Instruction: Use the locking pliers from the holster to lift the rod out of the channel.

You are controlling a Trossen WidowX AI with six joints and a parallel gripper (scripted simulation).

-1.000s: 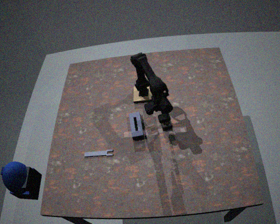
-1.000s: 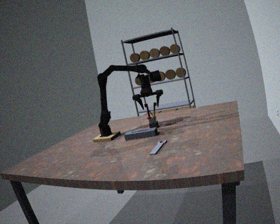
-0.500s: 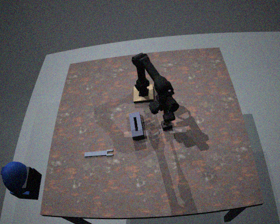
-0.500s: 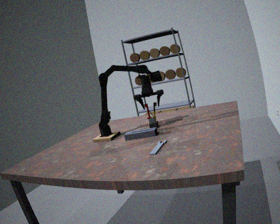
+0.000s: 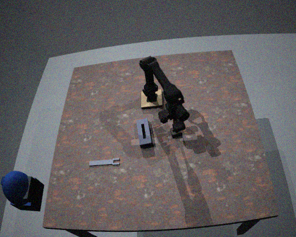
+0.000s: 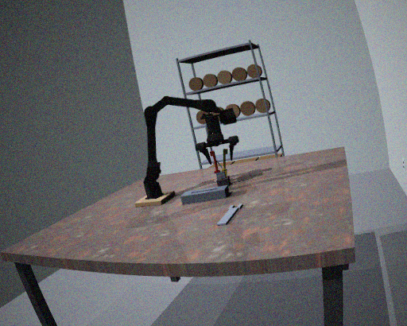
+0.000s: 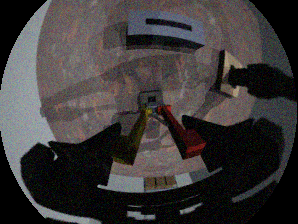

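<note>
My gripper tip is now 9 cm above the small dark holster and 1 cm past it. The rest, counted from my gripper tip: flat grey forked bar 38 cm to the right, 20 cm ahead, 10 cm below; grey channel block 19 cm to the right, 8 cm below.
</note>
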